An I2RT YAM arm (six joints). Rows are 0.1 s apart.
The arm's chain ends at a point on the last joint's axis. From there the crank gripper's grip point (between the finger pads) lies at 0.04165 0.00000 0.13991 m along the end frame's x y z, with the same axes.
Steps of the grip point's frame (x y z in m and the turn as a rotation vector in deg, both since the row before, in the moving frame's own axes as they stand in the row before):
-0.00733 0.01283 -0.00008 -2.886 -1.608 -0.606
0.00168 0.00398 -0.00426 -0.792 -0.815 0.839
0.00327 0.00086 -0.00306 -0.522 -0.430 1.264
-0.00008 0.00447 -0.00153 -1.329 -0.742 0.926
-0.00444 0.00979 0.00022 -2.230 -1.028 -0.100
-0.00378 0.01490 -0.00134 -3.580 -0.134 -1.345
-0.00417 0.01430 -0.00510 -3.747 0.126 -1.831
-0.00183 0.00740 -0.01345 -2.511 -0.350 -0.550
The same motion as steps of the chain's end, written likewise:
-0.00342 0.00618 -0.00103 -2.886 -1.608 -0.606
0.00369 0.00145 -0.00482 -0.792 -0.815 0.839
0.00435 -0.00132 -0.00336 -0.522 -0.430 1.264
0.00177 0.00056 -0.00201 -1.329 -0.742 0.926
-0.00193 0.00440 -0.00040 -2.230 -1.028 -0.100
-0.00354 0.00713 -0.00119 -3.580 -0.134 -1.345
-0.00460 0.00650 -0.00475 -3.747 0.126 -1.831
-0.00100 0.00166 -0.01358 -2.511 -0.350 -0.550

